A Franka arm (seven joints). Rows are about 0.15 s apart.
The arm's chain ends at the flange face. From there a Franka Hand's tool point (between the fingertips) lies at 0.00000 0.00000 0.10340 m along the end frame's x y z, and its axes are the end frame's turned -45 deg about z.
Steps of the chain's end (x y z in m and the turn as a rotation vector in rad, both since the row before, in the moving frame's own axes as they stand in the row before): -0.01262, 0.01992, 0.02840, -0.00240, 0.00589, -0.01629; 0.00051, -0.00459, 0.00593, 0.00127, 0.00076, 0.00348; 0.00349, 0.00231, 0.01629, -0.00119, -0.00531, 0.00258
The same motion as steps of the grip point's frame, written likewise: -0.02275, 0.00577, 0.02840, -0.00586, 0.00247, -0.01629; 0.00375, -0.00292, 0.00593, 0.00036, 0.00144, 0.00348; 0.00036, 0.00380, 0.01629, 0.00291, -0.00460, 0.00258
